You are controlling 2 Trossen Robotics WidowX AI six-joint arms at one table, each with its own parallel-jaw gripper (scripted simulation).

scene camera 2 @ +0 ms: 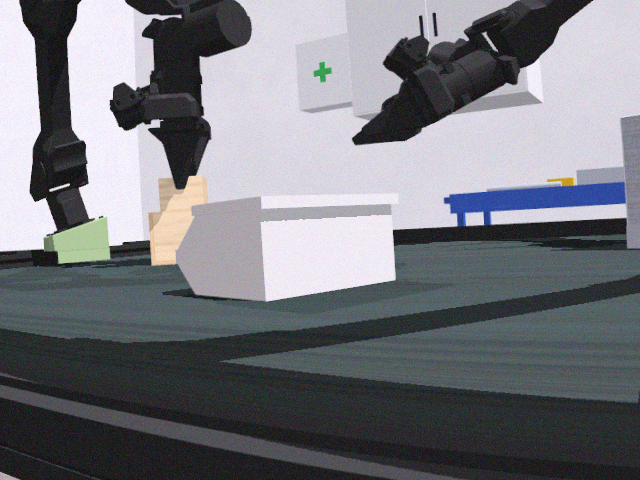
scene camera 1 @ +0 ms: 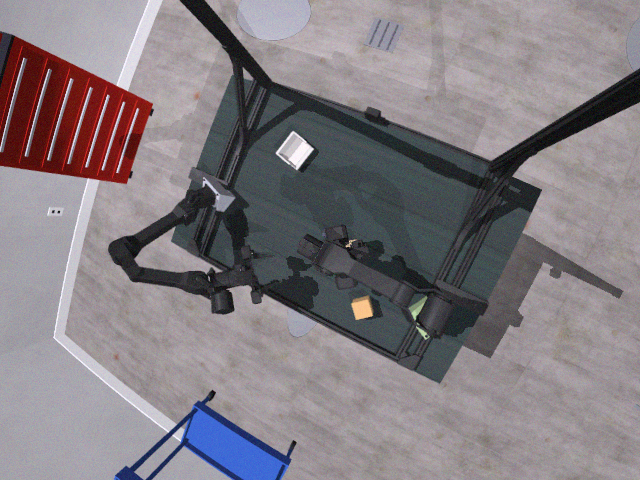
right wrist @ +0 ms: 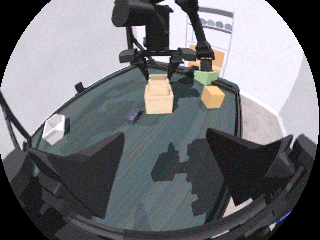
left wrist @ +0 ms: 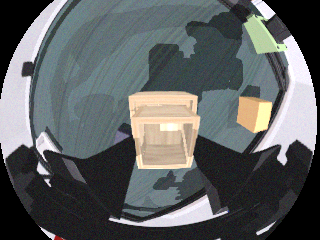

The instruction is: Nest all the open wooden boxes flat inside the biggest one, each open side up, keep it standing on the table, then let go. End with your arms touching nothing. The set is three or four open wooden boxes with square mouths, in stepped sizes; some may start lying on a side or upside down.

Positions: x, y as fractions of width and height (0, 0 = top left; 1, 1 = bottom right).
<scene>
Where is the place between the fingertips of the left gripper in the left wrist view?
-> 0.51, 0.58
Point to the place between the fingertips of the right gripper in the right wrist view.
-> At 0.52, 0.56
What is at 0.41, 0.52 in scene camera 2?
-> A white bin.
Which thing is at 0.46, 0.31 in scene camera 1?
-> A white bin.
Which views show the left gripper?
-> Scene camera 2, scene camera 1, the right wrist view and the left wrist view: all of them.
</scene>
